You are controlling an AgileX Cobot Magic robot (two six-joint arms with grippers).
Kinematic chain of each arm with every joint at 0, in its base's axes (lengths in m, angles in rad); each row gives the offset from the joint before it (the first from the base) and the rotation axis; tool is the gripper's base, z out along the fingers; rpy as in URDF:
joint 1: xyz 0 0 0.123 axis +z
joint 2: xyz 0 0 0 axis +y
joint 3: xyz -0.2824 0 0.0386 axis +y
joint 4: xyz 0.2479 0 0.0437 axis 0.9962 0 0.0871
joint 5: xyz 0 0 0 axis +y
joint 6: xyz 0.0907 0 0.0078 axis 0.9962 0 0.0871
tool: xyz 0 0 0 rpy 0 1.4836 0
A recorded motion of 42 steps. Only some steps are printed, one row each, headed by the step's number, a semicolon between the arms.
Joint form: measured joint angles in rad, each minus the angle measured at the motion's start. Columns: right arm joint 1, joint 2, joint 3, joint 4, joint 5, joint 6; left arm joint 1, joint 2, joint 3, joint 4, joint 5, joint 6.
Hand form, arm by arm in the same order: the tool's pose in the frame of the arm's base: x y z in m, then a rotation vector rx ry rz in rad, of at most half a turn. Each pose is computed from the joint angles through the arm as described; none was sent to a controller.
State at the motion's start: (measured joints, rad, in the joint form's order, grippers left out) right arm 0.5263 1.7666 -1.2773 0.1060 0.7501 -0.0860; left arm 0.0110 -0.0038 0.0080 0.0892 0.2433 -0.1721
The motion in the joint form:
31: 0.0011 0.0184 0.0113 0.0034 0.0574 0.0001; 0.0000 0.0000 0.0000 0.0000 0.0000 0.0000
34: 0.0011 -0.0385 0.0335 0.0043 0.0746 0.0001; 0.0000 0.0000 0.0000 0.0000 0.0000 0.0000
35: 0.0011 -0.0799 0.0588 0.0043 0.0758 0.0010; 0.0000 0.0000 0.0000 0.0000 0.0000 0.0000
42: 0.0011 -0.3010 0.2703 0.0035 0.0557 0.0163; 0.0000 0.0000 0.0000 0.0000 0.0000 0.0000
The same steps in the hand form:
31: 0.3112 0.1896 0.2200 -0.7695 2.7227 0.2302; 0.0554 0.0026 0.1886 -0.0993 1.7274 -0.0364
34: 0.3016 0.1842 0.2339 -0.7673 2.7055 0.2378; 0.0554 0.0026 0.1886 -0.0993 1.7274 -0.0364
35: 0.2939 0.1797 0.2414 -0.7630 2.6914 0.2424; 0.0554 0.0026 0.1886 -0.0993 1.7274 -0.0364
42: 0.2429 0.1498 0.2536 -0.7345 2.6696 0.2521; 0.0554 0.0026 0.1886 -0.0993 1.7274 -0.0364

